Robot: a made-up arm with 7 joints.
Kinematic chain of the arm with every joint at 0, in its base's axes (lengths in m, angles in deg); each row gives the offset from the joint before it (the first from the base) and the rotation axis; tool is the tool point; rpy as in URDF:
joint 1: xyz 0 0 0.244 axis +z
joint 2: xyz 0 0 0 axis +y
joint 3: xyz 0 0 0.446 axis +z
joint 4: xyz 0.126 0 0 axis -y
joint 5: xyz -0.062 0 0.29 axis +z
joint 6: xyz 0 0 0 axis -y
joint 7: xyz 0.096 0 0 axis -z
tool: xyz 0 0 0 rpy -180 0 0
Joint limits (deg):
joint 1: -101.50..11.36
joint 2: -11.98..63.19
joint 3: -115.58..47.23
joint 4: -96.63..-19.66
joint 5: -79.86..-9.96
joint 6: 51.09..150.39
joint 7: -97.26..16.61
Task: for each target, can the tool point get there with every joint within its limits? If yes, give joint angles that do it. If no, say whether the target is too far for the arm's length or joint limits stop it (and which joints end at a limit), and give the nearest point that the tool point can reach.
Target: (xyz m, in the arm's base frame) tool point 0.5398 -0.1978 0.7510
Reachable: yes | joints -42.28 12.19 22.19 -81.97 -41.11 134.97 -72.93
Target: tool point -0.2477 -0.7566 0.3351
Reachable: yes | joints -88.85 57.38 -37.16 -54.69 -15.64 64.66 -50.46
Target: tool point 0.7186 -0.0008 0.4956
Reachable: yes | joints -1.11 30.89 3.15 -76.21 -45.72 78.51 -43.34
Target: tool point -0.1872 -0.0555 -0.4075
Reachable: no: joint limits stop it (at a limit: joint 1, joint 2, joint 4, joint 5, joint 6) | nearest point -0.2424 -0.5377 0.0070 | short by 0.638 m
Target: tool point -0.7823 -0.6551 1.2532
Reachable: no: too far | nearest point -0.4196 -0.4093 0.8571 | short by 0.591 m
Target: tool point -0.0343 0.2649 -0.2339
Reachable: no: joint limits stop it (at a limit: joint 1, joint 2, joint 4, joint 5, joint 6) | nearest point 0.4897 0.3588 0.0554 | short by 0.606 m
